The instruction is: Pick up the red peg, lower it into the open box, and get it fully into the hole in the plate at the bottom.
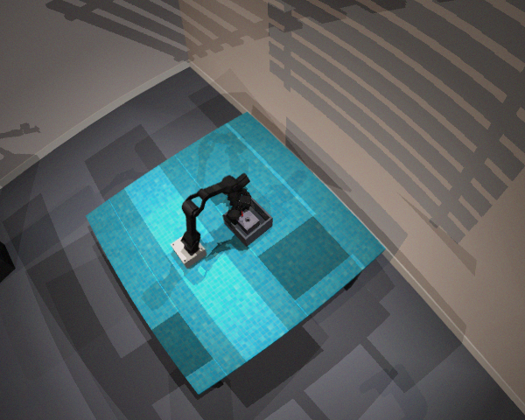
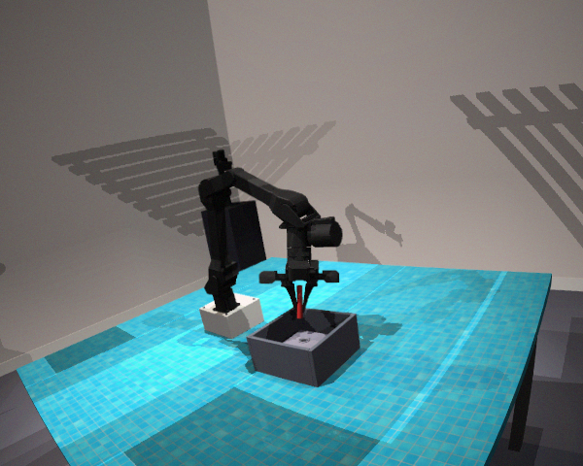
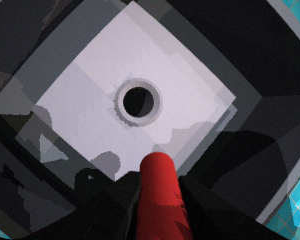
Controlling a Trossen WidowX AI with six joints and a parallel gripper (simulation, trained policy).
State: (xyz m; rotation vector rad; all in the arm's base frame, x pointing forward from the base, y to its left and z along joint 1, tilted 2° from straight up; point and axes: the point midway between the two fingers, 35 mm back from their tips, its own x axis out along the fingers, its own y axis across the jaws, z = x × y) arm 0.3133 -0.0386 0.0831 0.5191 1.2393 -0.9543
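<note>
Right now the red peg is 30 mm above my gripper tip and 10 mm to the left of it. From my gripper tip the other things lie so: dark box 90 mm below, 30 mm to the right, 20 mm ahead; grey plate 70 mm below, 30 mm to the right, 20 mm ahead.
</note>
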